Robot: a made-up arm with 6 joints.
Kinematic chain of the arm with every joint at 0, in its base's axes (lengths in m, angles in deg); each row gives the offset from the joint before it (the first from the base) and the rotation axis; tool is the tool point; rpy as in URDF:
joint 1: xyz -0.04 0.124 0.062 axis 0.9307 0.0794 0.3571
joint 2: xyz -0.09 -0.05 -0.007 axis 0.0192 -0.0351 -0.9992
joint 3: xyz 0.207 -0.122 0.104 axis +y
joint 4: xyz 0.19 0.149 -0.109 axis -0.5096 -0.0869 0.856
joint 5: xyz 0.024 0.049 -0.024 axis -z
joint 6: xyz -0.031 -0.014 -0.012 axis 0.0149 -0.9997 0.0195
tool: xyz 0.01 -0.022 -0.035 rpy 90 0 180
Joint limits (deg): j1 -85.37..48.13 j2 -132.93..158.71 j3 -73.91..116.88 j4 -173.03..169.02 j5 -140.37..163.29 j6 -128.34..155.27
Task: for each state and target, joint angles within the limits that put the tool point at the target. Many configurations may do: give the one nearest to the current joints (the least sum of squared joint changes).
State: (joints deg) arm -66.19 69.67 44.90 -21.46 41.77 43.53
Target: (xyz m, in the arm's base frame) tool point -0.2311 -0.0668 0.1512
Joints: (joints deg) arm -66.66 113.23 61.83 -14.60 35.56 46.49
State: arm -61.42 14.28 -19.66 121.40 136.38 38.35
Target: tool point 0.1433 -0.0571 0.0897
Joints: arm -67.79 -6.76 14.62 103.66 138.34 55.41
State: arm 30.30 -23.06 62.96 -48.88 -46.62 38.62
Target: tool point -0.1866 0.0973 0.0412
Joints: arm 13.35 -15.84 116.88 -42.12 -23.29 8.08
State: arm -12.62 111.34 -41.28 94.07 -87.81 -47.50
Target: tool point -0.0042 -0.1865 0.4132
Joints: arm -57.69 59.83 -7.85 100.84 -91.36 -50.00
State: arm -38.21 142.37 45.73 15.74 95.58 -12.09
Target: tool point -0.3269 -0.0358 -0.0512
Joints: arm -21.09 158.71 37.48 60.79 75.59 -6.61
